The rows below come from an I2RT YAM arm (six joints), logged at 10 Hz.
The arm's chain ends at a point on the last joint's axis. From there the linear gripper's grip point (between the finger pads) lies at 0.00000 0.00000 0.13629 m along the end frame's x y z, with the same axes.
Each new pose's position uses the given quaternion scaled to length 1; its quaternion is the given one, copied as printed.
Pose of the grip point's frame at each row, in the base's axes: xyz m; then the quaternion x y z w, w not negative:
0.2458, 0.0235, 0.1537, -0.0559, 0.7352, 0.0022, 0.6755
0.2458, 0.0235, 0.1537, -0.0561, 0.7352, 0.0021, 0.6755
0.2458, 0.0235, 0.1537, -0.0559, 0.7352, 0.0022, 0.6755
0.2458, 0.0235, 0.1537, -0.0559, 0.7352, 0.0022, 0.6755
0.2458, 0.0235, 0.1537, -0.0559, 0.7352, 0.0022, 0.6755
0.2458, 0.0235, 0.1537, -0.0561, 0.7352, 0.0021, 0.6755
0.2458, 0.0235, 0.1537, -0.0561, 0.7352, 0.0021, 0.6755
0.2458, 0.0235, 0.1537, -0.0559, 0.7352, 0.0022, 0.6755
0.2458, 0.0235, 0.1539, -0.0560, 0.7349, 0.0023, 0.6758
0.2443, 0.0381, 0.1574, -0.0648, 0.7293, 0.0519, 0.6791
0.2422, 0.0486, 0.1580, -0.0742, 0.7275, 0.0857, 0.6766
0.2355, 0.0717, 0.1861, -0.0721, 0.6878, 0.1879, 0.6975
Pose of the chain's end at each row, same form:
0.1105, 0.0128, 0.1656, -0.0559, 0.7352, 0.0022, 0.6755
0.1105, 0.0127, 0.1656, -0.0561, 0.7352, 0.0021, 0.6755
0.1105, 0.0128, 0.1656, -0.0559, 0.7352, 0.0022, 0.6755
0.1105, 0.0128, 0.1656, -0.0559, 0.7352, 0.0022, 0.6755
0.1105, 0.0128, 0.1656, -0.0559, 0.7352, 0.0022, 0.6755
0.1105, 0.0127, 0.1656, -0.0561, 0.7352, 0.0021, 0.6755
0.1105, 0.0127, 0.1656, -0.0561, 0.7352, 0.0021, 0.6755
0.1105, 0.0128, 0.1656, -0.0559, 0.7352, 0.0022, 0.6755
0.1104, 0.0127, 0.1657, -0.0560, 0.7349, 0.0023, 0.6758
0.1102, 0.0158, 0.1672, -0.0648, 0.7293, 0.0519, 0.6791
0.1097, 0.0179, 0.1675, -0.0742, 0.7275, 0.0857, 0.6766
0.1084, 0.0228, 0.1802, -0.0721, 0.6878, 0.1879, 0.6975

